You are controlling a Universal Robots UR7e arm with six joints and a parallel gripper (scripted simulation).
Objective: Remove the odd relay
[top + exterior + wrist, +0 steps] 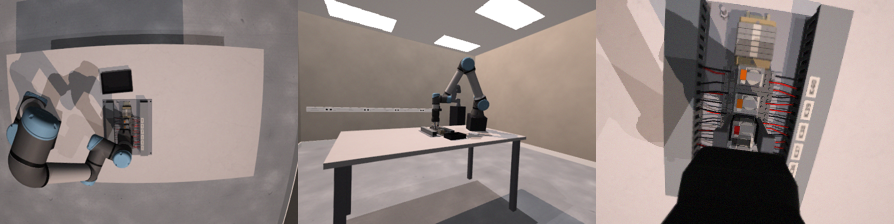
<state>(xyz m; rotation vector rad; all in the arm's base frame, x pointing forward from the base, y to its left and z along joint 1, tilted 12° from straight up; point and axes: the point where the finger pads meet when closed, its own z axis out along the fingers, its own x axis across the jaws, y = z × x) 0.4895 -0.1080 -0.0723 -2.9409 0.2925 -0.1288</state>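
The relay panel lies 40 mm below my hand and 10 mm to the left of it. From my hand the other things lie so: black parts tray (270 mm to the left, 40 mm below).
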